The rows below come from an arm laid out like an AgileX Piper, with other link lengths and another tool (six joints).
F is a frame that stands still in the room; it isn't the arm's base.
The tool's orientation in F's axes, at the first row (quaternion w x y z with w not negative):
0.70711 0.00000 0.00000 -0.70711
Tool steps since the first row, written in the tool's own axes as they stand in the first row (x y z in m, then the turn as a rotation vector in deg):
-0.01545 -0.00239 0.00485 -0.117 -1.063 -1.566
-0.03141 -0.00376 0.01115 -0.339 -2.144 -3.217
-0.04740 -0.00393 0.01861 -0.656 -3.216 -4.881
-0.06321 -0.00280 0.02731 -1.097 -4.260 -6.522
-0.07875 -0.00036 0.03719 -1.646 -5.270 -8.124
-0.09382 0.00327 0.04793 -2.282 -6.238 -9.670
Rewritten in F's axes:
-0.00239 0.01545 0.00485 -1.063 0.117 -1.566
-0.00376 0.03141 0.01115 -2.144 0.339 -3.217
-0.00393 0.04740 0.01861 -3.216 0.656 -4.881
-0.00280 0.06321 0.02731 -4.260 1.097 -6.522
-0.00036 0.07875 0.03719 -5.270 1.646 -8.124
0.00327 0.09382 0.04793 -6.238 2.282 -9.670

